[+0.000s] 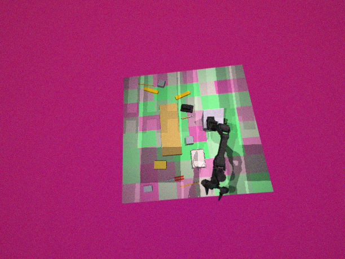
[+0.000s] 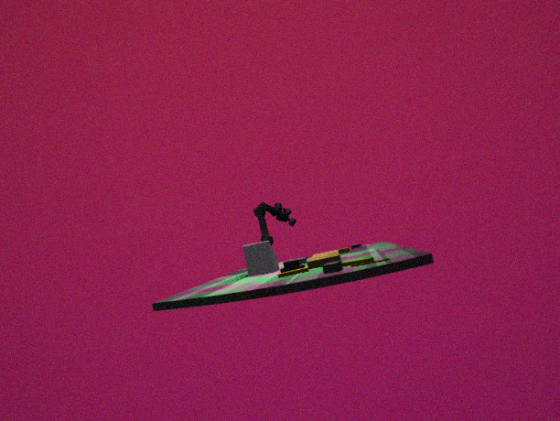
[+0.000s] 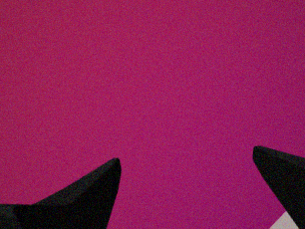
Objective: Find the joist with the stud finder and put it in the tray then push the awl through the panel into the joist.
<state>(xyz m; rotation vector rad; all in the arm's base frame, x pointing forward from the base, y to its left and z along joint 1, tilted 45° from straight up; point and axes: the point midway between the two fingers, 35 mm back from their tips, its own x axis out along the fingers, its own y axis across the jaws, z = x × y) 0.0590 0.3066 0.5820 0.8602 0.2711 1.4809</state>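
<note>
My gripper tip is 140 mm short of the stud finder, 830 mm to the left of it and 280 mm above it. Round my gripper tip: yellow block: 410 mm ahead, 270 mm to the right, 310 mm below; then white tray: 70 mm ahead, 330 mm to the right, 310 mm below; then awl: 140 mm ahead, 750 mm to the right, 310 mm below.
</note>
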